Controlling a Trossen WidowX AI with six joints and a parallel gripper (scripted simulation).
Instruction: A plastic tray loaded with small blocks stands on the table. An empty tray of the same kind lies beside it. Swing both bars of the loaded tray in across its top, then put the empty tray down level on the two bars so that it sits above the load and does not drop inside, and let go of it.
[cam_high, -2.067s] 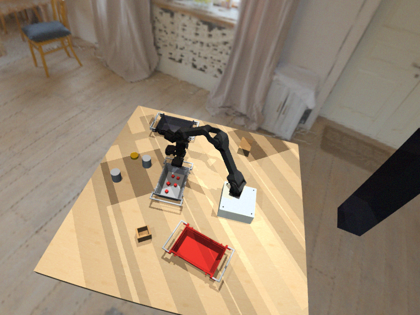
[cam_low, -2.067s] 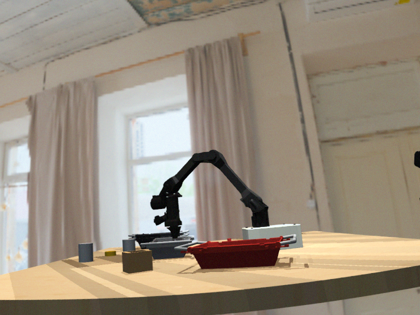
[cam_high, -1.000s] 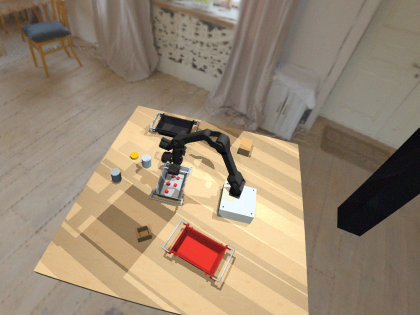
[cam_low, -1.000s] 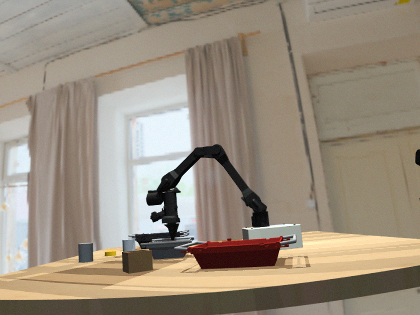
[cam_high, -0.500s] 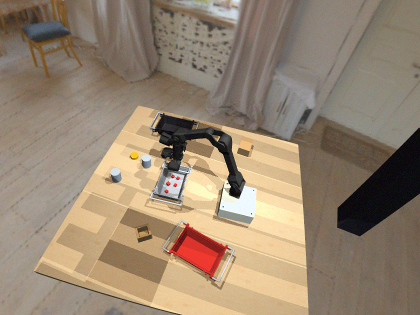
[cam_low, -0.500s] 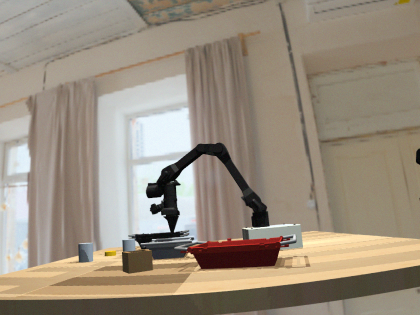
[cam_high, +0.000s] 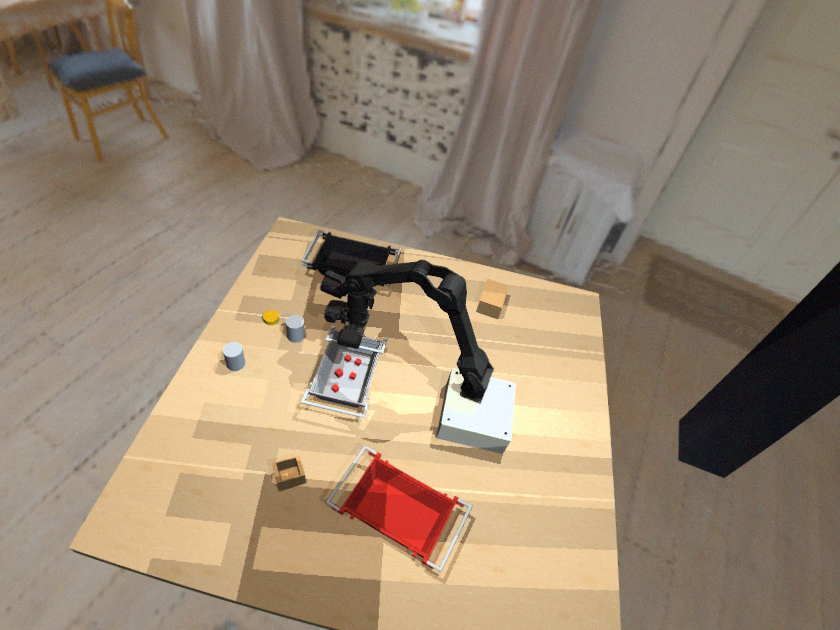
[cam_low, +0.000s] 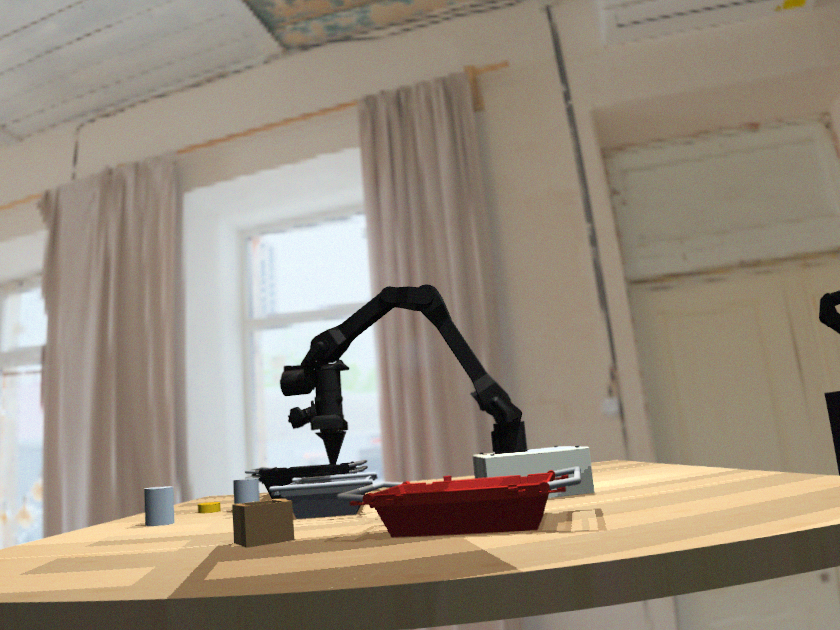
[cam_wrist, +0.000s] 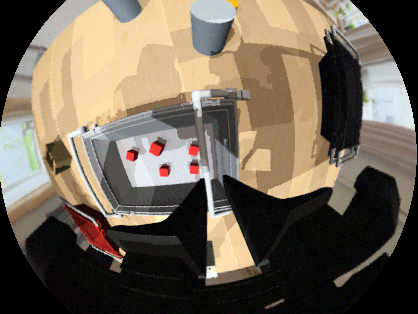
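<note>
The red tray is 390 mm to the left of my gripper tip, 310 mm behind it and 40 mm below it. Also, from my gripper tip: red cube 450 mm to the right, 190 mm behind, 80 mm below; small box 430 mm to the left, 70 mm below, 30 mm behind; yellow disc 300 mm ahead, 80 mm below, 10 mm to the right.
</note>
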